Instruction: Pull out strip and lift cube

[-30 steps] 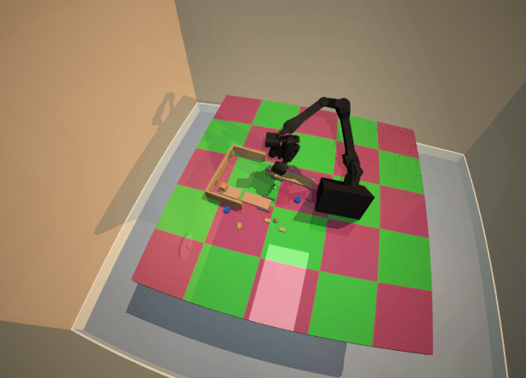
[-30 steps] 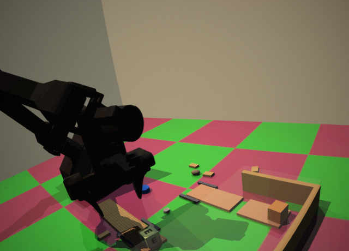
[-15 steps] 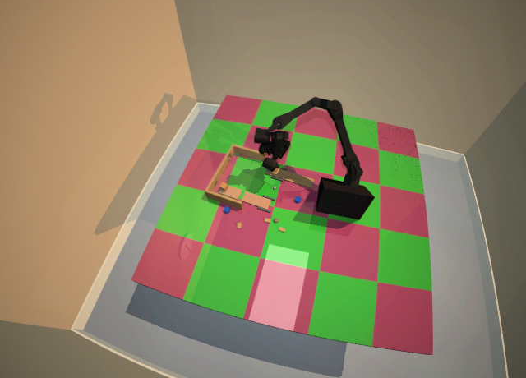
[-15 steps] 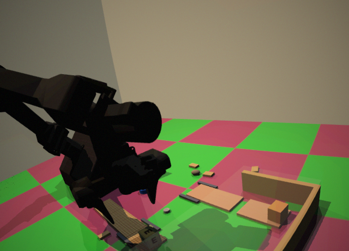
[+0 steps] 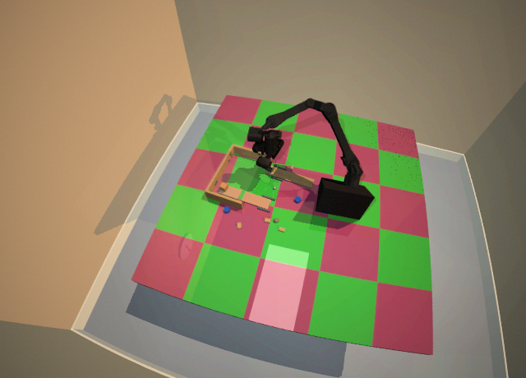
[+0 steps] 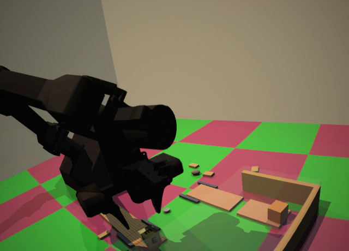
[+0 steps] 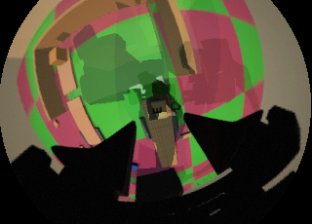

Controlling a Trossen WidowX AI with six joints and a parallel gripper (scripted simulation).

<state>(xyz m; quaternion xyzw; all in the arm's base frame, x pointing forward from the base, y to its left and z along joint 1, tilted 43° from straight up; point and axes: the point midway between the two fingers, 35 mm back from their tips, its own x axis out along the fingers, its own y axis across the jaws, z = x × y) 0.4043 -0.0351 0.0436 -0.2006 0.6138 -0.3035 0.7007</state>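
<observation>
Right now my gripper tip is 11 cm past the tan strip, 1 cm to the right of it and 6 cm above it. Round my gripper tip: grey pebble: 11 cm behind, 27 cm to the left, 6 cm below.
</observation>
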